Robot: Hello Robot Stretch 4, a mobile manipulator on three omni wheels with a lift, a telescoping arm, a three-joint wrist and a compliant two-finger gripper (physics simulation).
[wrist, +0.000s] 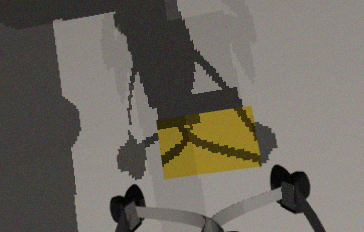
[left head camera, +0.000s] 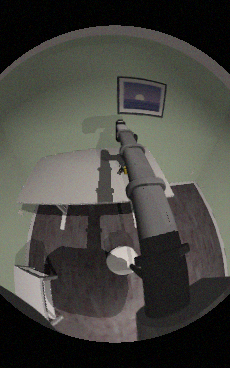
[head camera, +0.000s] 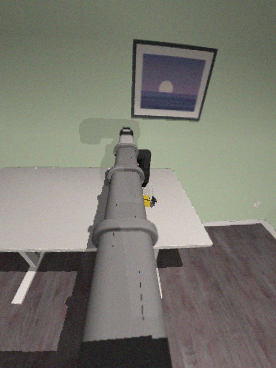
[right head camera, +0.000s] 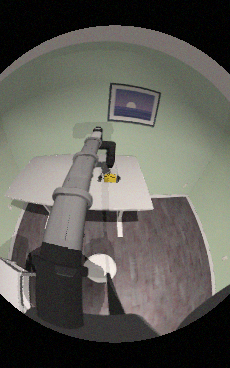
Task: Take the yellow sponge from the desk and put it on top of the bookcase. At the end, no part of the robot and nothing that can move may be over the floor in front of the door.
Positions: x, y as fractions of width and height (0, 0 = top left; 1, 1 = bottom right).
Labels:
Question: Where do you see a framed picture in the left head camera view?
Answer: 0.59, 0.26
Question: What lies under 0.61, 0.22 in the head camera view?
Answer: A framed picture.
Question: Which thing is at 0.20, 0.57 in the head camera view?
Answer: A white desk.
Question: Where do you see a white desk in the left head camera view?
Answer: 0.39, 0.48

